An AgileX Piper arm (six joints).
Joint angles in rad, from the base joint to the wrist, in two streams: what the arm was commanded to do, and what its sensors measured. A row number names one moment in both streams.
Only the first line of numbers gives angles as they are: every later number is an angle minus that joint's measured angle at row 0.
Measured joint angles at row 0:
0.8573, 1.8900, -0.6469, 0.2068, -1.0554, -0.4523
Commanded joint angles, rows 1 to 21:
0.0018, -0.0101, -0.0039, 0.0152, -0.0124, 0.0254
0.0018, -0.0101, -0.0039, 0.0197, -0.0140, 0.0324
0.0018, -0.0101, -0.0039, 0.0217, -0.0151, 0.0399
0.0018, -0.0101, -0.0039, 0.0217, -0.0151, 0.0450
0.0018, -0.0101, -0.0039, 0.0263, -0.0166, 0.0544
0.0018, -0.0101, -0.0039, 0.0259, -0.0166, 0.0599
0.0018, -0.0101, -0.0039, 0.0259, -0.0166, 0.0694
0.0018, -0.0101, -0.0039, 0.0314, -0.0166, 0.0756
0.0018, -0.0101, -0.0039, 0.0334, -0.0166, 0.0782
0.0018, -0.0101, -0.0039, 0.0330, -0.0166, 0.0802
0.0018, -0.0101, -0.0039, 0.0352, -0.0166, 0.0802
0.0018, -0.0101, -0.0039, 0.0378, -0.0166, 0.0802
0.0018, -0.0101, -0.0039, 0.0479, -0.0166, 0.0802
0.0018, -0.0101, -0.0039, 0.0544, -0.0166, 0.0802
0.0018, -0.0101, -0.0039, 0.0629, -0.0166, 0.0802
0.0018, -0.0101, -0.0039, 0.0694, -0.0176, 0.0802
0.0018, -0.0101, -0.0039, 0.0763, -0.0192, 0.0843
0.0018, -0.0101, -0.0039, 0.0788, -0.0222, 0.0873
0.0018, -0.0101, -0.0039, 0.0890, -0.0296, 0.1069
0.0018, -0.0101, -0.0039, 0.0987, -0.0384, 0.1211
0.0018, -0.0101, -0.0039, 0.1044, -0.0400, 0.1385
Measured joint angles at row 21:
0.0000, 0.0000, 0.0000, 0.0759, -0.0107, 0.1001
